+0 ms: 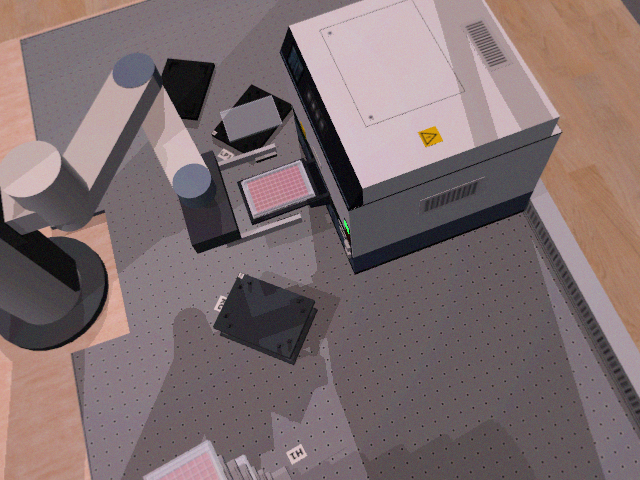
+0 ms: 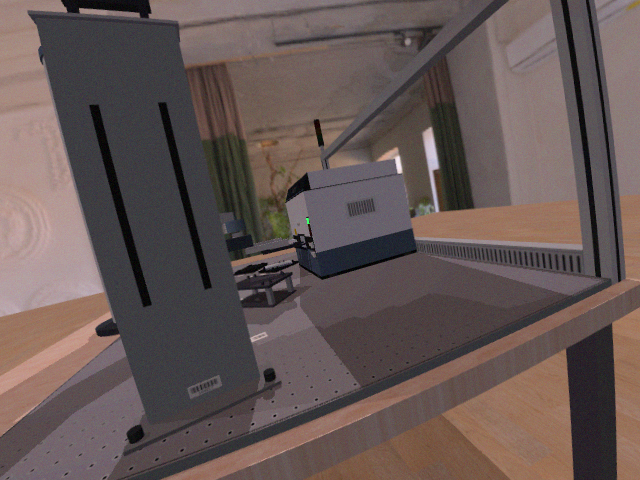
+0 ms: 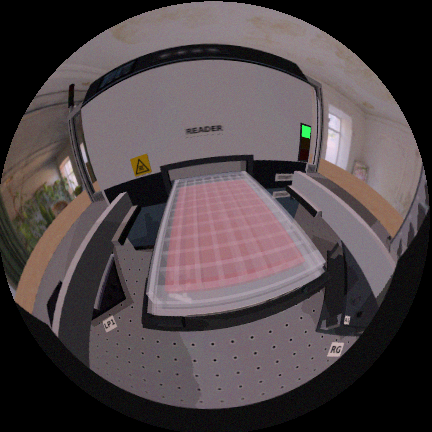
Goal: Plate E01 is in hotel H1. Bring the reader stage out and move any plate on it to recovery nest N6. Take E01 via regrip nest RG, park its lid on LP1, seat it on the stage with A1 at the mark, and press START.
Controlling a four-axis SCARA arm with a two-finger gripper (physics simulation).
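Where they show: gripper, between the fingertips: [image 1: 288, 181] [image 2: 285, 240] [image 3: 214, 184]; arm's base, origin of its link: [image 1: 51, 293].
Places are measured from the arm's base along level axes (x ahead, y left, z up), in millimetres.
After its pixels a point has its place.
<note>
The reader stage [image 1: 246, 204] [image 3: 185, 322] is out in front of the reader [image 1: 413, 77] @(x 797, y -24, z 363 mm) [image 2: 356, 211] @(x 789, y -187, z 208 mm) [image 3: 200, 110] @(x 617, y -12, z 227 mm). A pink-welled plate [image 1: 278, 189] @(x 529, y -22, z 151 mm) [image 3: 225, 235] @(x 500, y -14, z 148 mm) lies on it; its name is not readable. My gripper [image 1: 287, 183] @(x 552, y -15, z 154 mm) [image 3: 214, 184] @(x 552, y -15, z 154 mm) is open, with one finger along each long side of this plate and a gap at both sides. Regrip nest RG [image 1: 266, 317] @(x 428, y -235, z 72 mm) [image 2: 263, 281] @(x 437, y -298, z 80 mm) bears no plate. A pale grey rectangular piece [image 1: 250, 119] @(x 524, y 245, z 30 mm) lies on LP1 [image 1: 283, 103] @(x 609, y 265, z 22 mm). Another pink plate [image 1: 188, 469] @(x 316, y -507, z 442 mm) shows near the H1 label [image 1: 296, 454] @(x 402, y -484, z 13 mm); whether it is E01 I cannot tell.
A tall grey hotel tower [image 2: 134, 206] @(x 312, y -648, z 279 mm) stands near the table edge. A black nest [image 1: 188, 87] @(x 409, y 395, z 25 mm), its label unseen, is behind the arm. The reader's green light [image 1: 346, 226] @(x 620, y -173, z 214 mm) [image 2: 308, 221] @(x 621, y -176, z 209 mm) [image 3: 306, 131] @(x 620, y -174, z 212 mm) is lit. A frame post [image 2: 589, 144] @(x 1004, y -711, z 247 mm) stands at the table's corner.
</note>
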